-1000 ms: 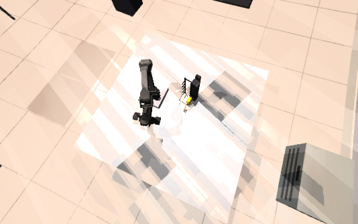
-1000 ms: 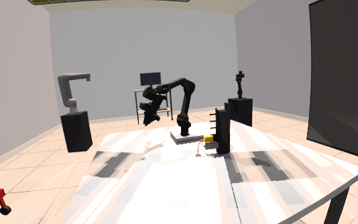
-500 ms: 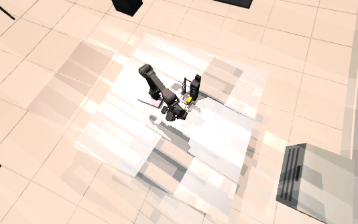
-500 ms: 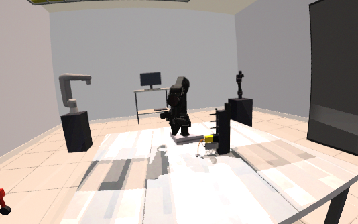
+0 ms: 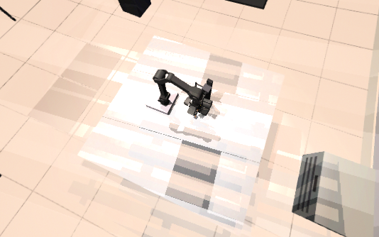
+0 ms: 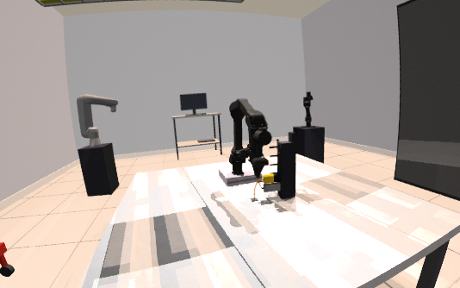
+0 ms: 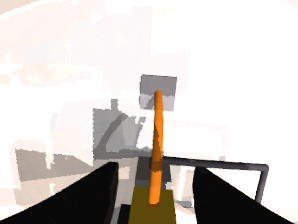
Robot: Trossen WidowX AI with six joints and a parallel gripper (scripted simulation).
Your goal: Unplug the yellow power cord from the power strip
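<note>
My gripper tip is 7 cm to the right of the yellow plug and 1 cm above it. Also, from my gripper tip: black power strip: 1 cm ahead, 14 cm to the left, 2 cm above.
</note>
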